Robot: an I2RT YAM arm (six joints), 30 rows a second.
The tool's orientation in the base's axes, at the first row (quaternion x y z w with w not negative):
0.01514 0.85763 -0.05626 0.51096
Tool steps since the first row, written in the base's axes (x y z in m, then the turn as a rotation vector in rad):
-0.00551 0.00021 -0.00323 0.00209 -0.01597 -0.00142
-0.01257 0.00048 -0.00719 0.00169 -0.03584 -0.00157
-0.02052 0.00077 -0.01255 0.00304 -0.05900 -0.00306
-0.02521 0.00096 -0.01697 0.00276 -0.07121 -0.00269
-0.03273 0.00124 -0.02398 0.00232 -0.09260 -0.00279
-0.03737 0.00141 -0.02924 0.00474 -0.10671 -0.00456
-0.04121 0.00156 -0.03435 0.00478 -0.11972 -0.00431
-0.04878 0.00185 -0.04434 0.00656 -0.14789 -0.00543
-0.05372 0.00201 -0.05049 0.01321 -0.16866 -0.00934
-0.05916 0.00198 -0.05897 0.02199 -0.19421 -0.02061
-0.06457 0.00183 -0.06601 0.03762 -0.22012 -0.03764
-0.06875 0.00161 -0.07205 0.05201 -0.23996 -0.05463
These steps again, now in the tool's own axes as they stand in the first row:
0.00546 0.00001 -0.00332 0.00075 -0.01557 0.00429
0.01230 0.00001 -0.00766 0.00170 -0.03533 0.00623
0.02079 0.00007 -0.01212 0.00310 -0.05810 0.01071
0.02691 0.00022 -0.01416 0.00329 -0.07028 0.01166
0.03664 0.00044 -0.01746 0.00426 -0.09155 0.01371
0.04347 0.00065 -0.01906 0.00511 -0.10522 0.01824
0.04979 0.00089 -0.02003 0.00528 -0.11816 0.01962
0.06216 0.00136 -0.02197 0.00630 -0.14590 0.02486
0.06992 0.00160 -0.02341 0.00721 -0.16566 0.03484
0.07996 0.00181 -0.02417 0.01372 -0.18939 0.05070
0.08873 0.00178 -0.02556 0.02203 -0.21244 0.07530
0.09604 0.00170 -0.02635 0.03071 -0.22956 0.09812

